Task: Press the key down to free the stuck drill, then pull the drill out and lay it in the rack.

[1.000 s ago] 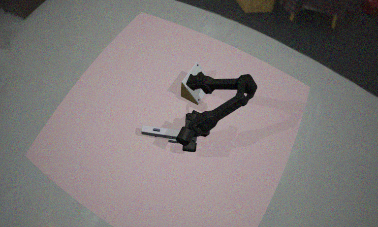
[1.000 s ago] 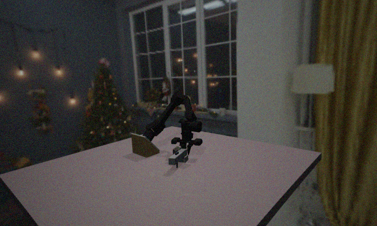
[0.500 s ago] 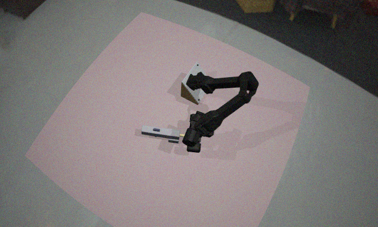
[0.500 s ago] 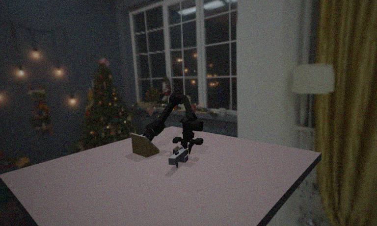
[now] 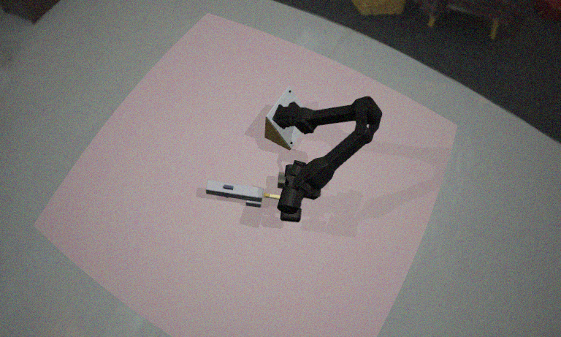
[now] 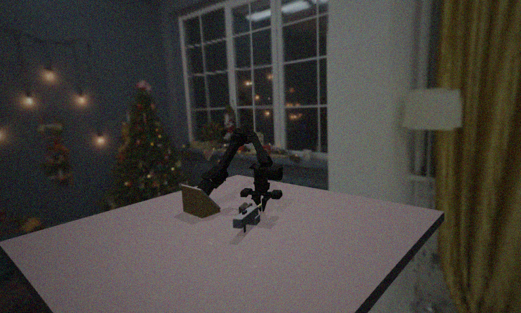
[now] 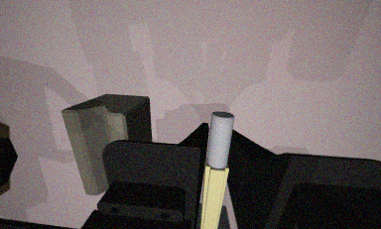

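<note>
My gripper tip is now 40 mm to the left of the drill, 40 mm below it and 10 mm short of it. Round my gripper tip: key: 200 mm to the right, 60 mm ahead, 40 mm above; grey holder block: 170 mm to the right, 50 mm ahead, 40 mm above.
</note>
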